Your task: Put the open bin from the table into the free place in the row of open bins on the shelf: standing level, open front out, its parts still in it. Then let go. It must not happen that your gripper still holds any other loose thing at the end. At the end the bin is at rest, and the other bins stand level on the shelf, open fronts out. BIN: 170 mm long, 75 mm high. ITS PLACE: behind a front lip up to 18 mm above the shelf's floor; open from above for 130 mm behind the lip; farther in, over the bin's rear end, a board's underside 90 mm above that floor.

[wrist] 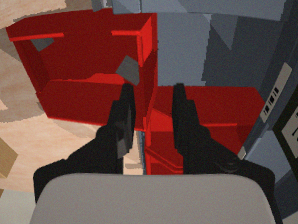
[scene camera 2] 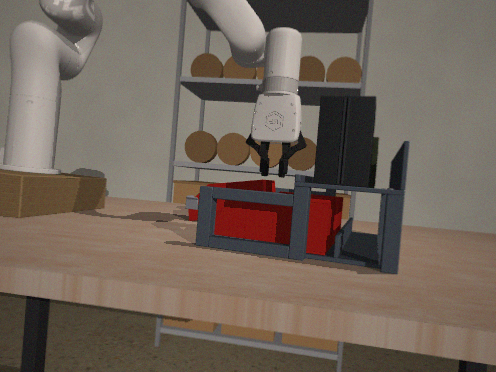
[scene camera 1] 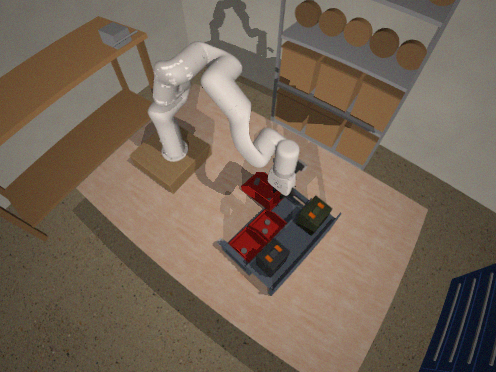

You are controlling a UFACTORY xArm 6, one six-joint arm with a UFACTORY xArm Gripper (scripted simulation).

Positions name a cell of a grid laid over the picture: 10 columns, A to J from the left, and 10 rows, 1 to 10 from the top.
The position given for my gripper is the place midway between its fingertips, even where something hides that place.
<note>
In view: my gripper (scene camera 2: F5), a red open bin (scene camera 1: F6), a red open bin (scene camera 2: F6), a red open bin (wrist: H5) and a shelf floor (wrist: G3).
My gripper also shows in the wrist view (wrist: F5).
</note>
